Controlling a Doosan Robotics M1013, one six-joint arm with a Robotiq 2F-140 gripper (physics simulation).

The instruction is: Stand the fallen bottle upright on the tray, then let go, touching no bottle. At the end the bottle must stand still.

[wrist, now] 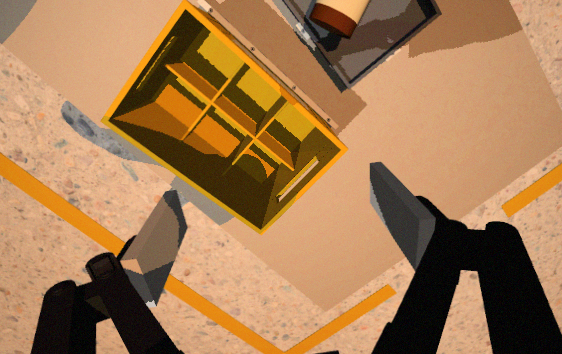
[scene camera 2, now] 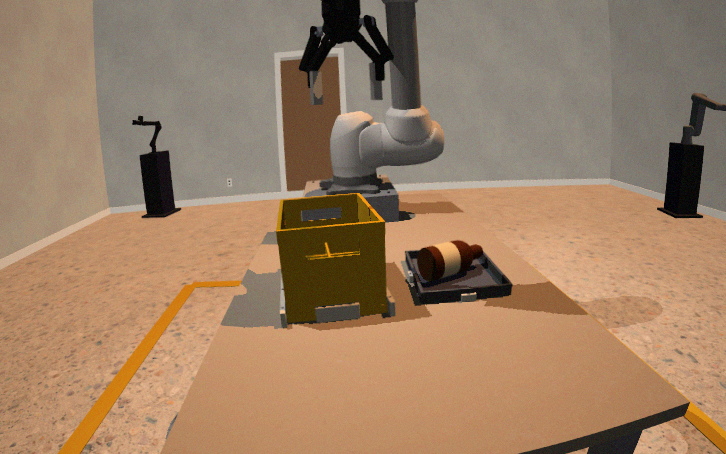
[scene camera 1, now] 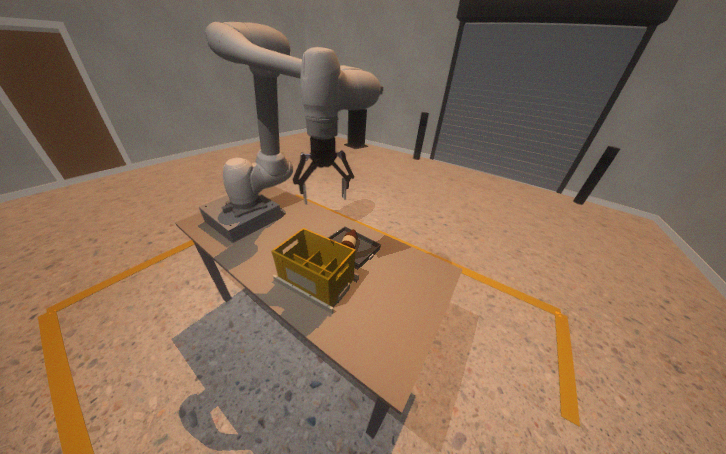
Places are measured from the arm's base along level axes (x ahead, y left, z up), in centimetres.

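Where they show: gripper, fingertip midpoint: [wrist: 275,196] [scene camera 2: 345,102] [scene camera 1: 325,200]; arm's base at its link origin: [scene camera 2: 355,187] [scene camera 1: 246,205].
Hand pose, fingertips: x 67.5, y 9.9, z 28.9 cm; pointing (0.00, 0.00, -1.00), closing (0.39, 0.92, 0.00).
Note:
Each offset is from my fingertips to the top centre of the thing. Level surfaces: height alone.
A brown bottle with a cream label {dx -9.5, dy +21.0, dz -30.7 cm} [scene camera 1: 349,239] [scene camera 2: 448,259] [wrist: 344,11] lies on its side on the dark tray [scene camera 1: 366,250] [scene camera 2: 484,280] [wrist: 371,54]. In the scene camera 2 view its base faces the near left and its neck points to the back right, over by the tray's rim. In the wrist view the base end shows at the top edge and the neck is cut off. My gripper [scene camera 1: 324,199] [scene camera 2: 346,100] [wrist: 275,196] is open, with nothing between its fingers. It points down and hangs high above the table, well clear of the bottle and tray.
A tall yellow crate with dividers {dx -1.3, dy -5.6, dz -21.1 cm} [scene camera 1: 321,283] [scene camera 2: 331,283] [wrist: 144,64] stands close beside the tray, with pale rails [scene camera 1: 302,293] [scene camera 2: 337,312] at its foot. The robot's base [scene camera 1: 240,222] [scene camera 2: 386,207] stands at the far end of the table {dz -38.6 cm} [scene camera 1: 406,321] [scene camera 2: 428,364] [wrist: 450,125].

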